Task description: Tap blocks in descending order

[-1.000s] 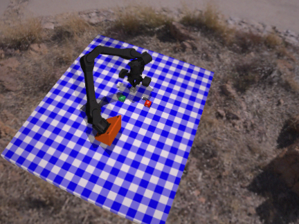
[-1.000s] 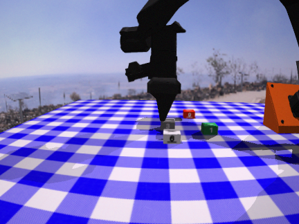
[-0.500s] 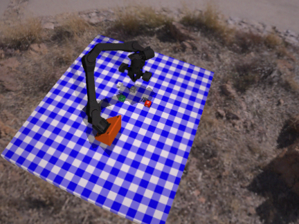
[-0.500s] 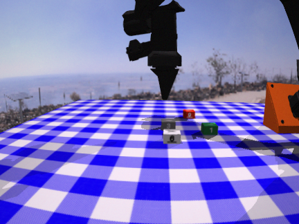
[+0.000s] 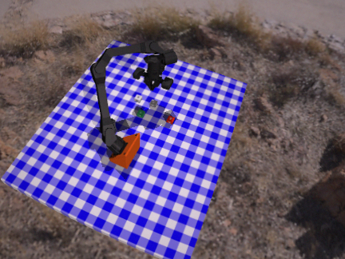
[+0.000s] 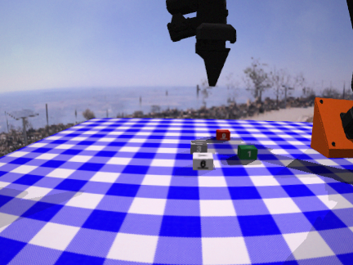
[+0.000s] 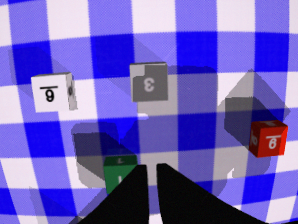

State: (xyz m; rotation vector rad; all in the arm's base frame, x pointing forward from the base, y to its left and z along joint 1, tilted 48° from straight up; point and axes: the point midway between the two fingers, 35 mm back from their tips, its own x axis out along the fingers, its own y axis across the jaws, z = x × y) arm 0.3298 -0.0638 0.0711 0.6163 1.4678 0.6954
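My gripper tip is now 7 cm past the green block marked 1, 2 cm to the right of it and 12 cm above it. From my gripper tip the other things lie so: red block: 3 cm behind, 13 cm to the right, 12 cm below; white block marked 6: 1 cm ahead, 8 cm to the left, 12 cm below; grey block marked 3: 2 cm ahead, 12 cm below.
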